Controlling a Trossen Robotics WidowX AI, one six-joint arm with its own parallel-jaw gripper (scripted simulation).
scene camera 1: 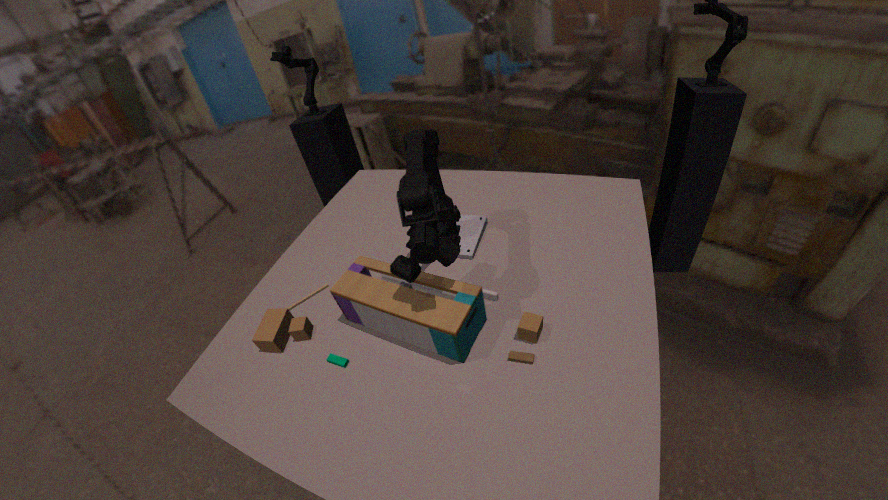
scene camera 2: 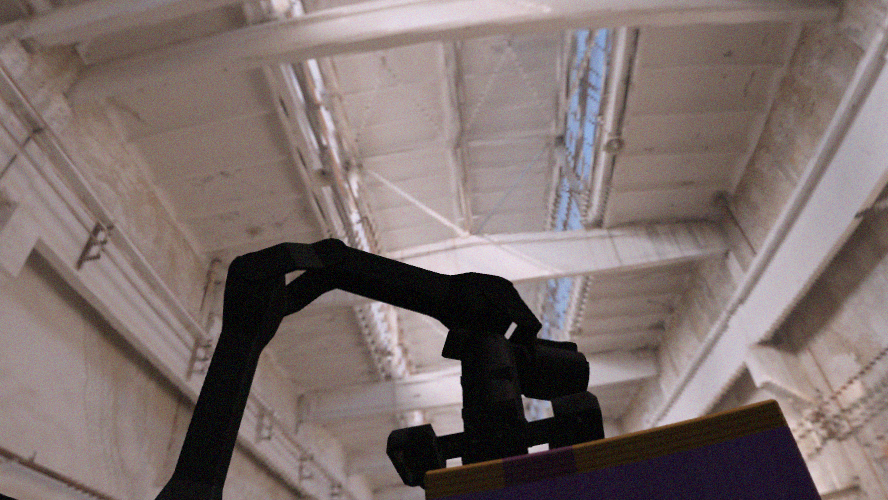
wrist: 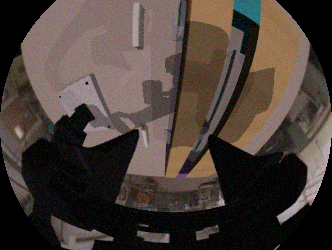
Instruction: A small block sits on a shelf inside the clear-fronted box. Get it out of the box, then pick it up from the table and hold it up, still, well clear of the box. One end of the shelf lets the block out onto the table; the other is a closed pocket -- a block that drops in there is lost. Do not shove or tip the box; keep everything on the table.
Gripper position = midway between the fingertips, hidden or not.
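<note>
My gripper (scene camera 1: 418, 269) is visible to me, and I also find the gripper (wrist: 174, 135) in a view from my wrist. Then there is a box (scene camera 2: 750, 445). I can see that same box (scene camera 1: 444, 316) from elsewhere too, and the wrist view shows me the box (wrist: 231, 69) as well.
</note>
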